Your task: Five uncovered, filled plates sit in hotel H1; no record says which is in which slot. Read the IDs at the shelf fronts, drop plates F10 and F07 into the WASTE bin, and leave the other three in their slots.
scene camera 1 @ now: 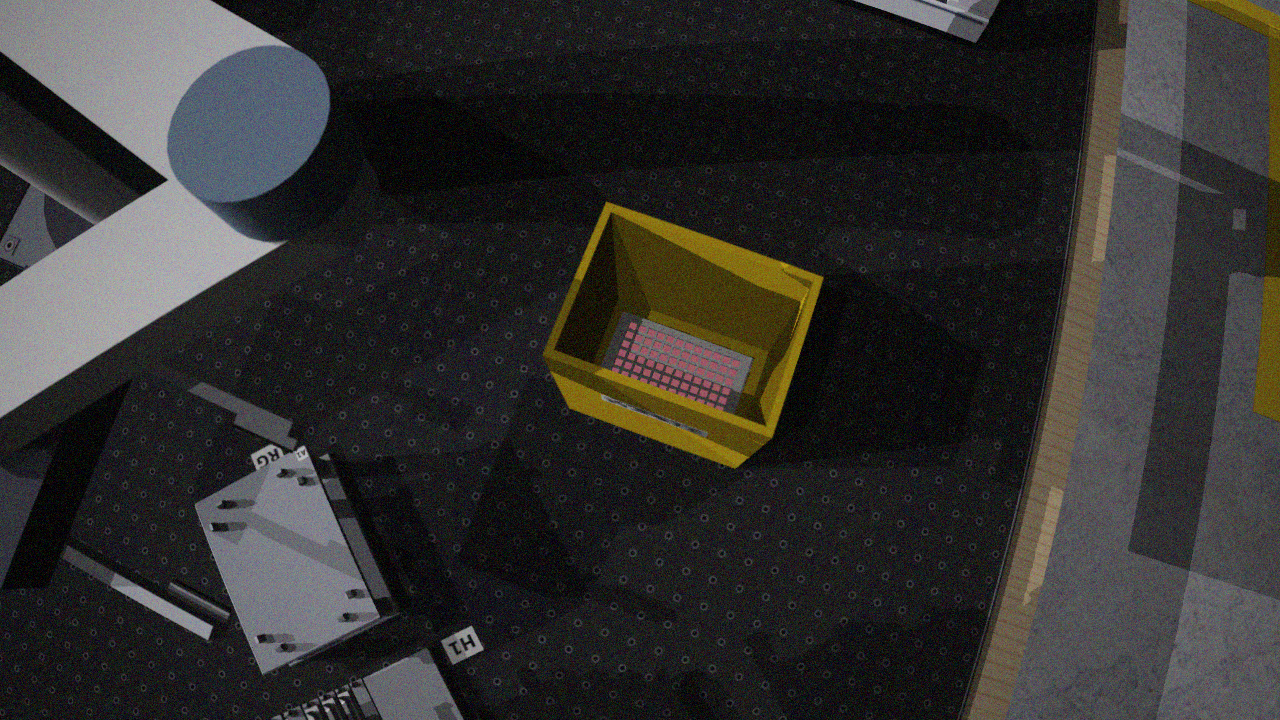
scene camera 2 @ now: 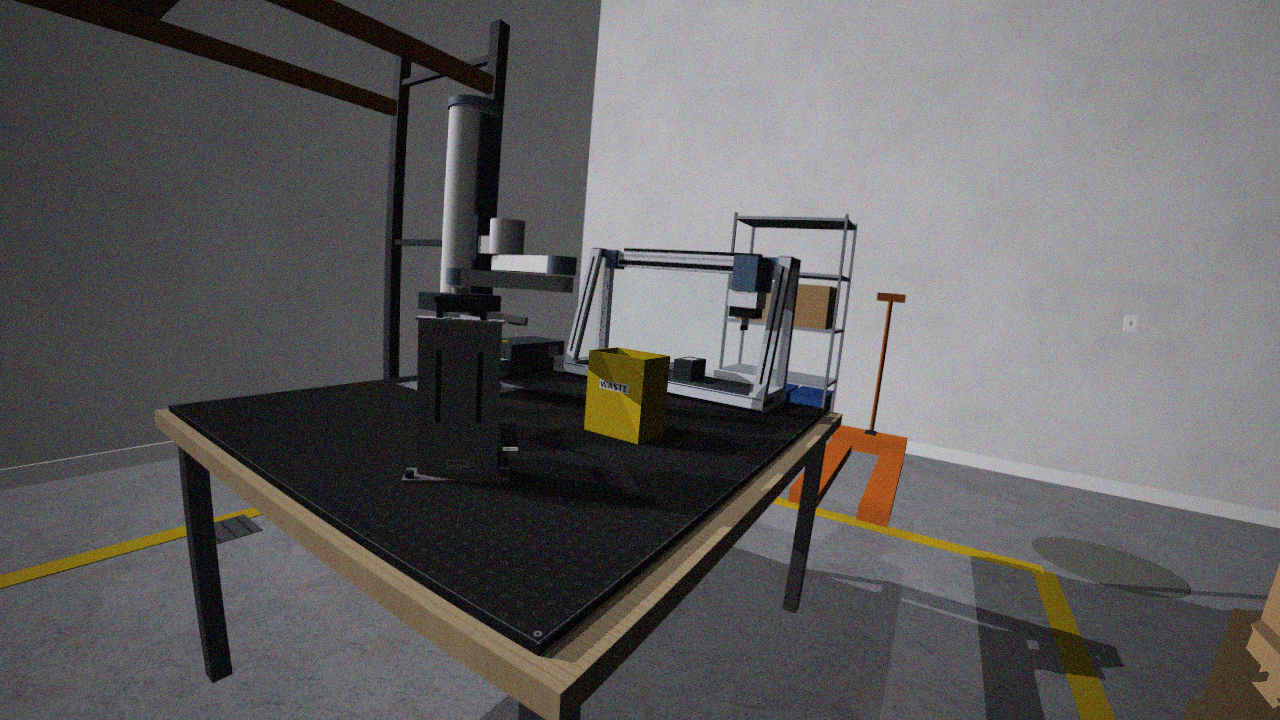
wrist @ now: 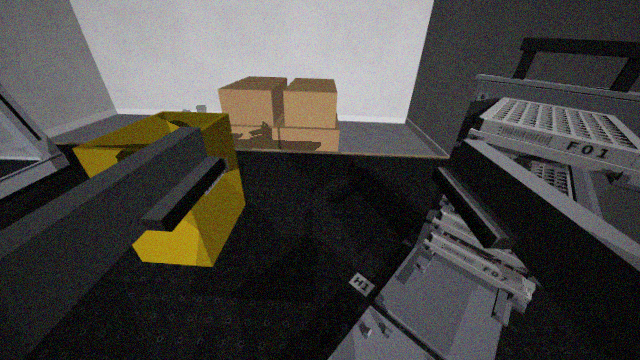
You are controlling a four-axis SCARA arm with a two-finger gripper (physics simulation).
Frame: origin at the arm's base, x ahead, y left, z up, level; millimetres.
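Where they show: gripper, between the fingertips: (scene camera 1: 256, 532) (scene camera 2: 505, 322) (wrist: 329, 152); arm's base, origin of its link: (scene camera 1: 143, 178).
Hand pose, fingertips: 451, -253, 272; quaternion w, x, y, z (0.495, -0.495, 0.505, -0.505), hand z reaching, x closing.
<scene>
Each offset is from my fingertips to the top centre of the thing, as dx, dy, dz.
The yellow WASTE bin @[+195, +227, -60] (scene camera 1: 581, 386) (scene camera 2: 648, 394) (wrist: 225, 220) stands on the table. A plate with pink-filled wells @[+194, +225, -240] (scene camera 1: 680, 358) lies inside on its floor; its ID is not readable. Hotel H1 (scene camera 2: 459, 394) (scene camera 1: 407, 687) is the tall grey tower, partly showing at right in the wrist view. There a plate marked F01 @[+70, -175, +6] (wrist: 585, 148) sits high at the right, and one whose mark looks like F07 @[+70, -175, -106] (wrist: 495, 274) sits lower. Other IDs are hidden or unreadable. My gripper (wrist: 329, 152) (scene camera 1: 255, 537) is open and empty, its fingers on either side of the RG stand seen from above.
The RG stand (scene camera 1: 286, 564), a pale plate with short pegs, is beside the hotel. A gantry frame (scene camera 2: 783, 331) stands behind the bin. The H1 tag @[+96, -65, -259] (wrist: 361, 284) (scene camera 1: 461, 644) lies on the mat. The table's wooden edge (scene camera 1: 1087, 179) runs along the right.
</scene>
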